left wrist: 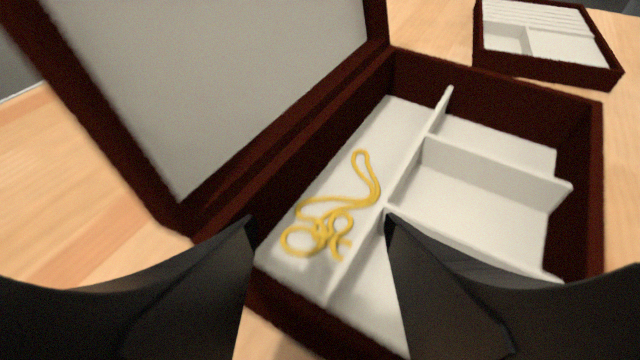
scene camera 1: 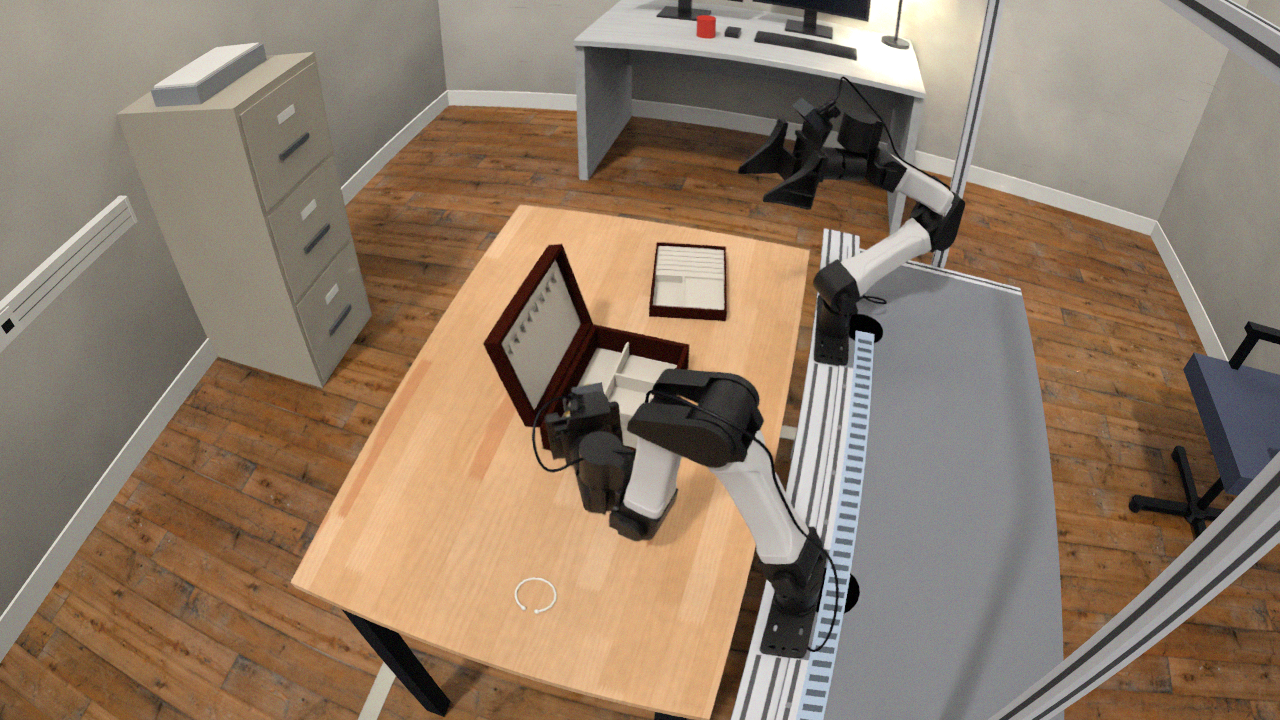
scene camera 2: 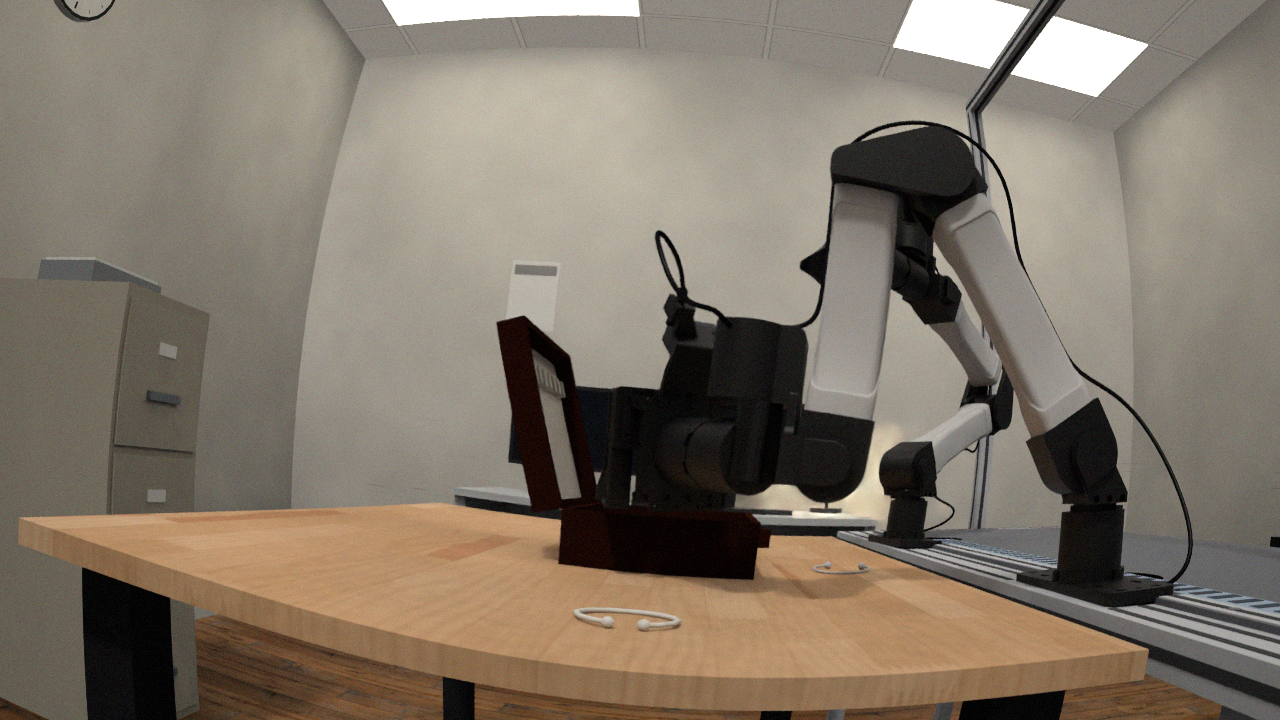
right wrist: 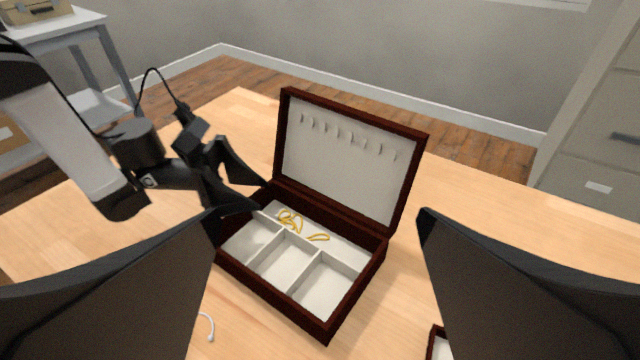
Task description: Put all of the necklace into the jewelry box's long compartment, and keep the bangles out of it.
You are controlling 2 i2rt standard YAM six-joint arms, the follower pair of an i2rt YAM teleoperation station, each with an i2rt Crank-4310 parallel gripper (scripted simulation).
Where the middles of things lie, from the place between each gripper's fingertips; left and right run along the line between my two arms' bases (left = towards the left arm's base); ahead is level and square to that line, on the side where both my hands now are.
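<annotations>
My left hand (scene camera 2: 628, 494) is 4 cm below the jewelry box (scene camera 2: 674, 543) and 10 cm to the left of it. Relative to my left hand, the separate tray (scene camera 1: 702, 267) is 46 cm to the right, 9 cm behind and 7 cm below, and the white bangle (scene camera 2: 643, 625) is 30 cm to the left, 2 cm behind and 7 cm below.
My right gripper (scene camera 1: 750, 183) is 270 mm above the jewelry box, 210 mm short of it and 170 mm to the right of it. Relative to my right hand, the separate tray is 190 mm to the right, 130 mm ahead and 380 mm below; the white bangle is 570 mm to the left, 200 mm ahead and 380 mm below.
</annotations>
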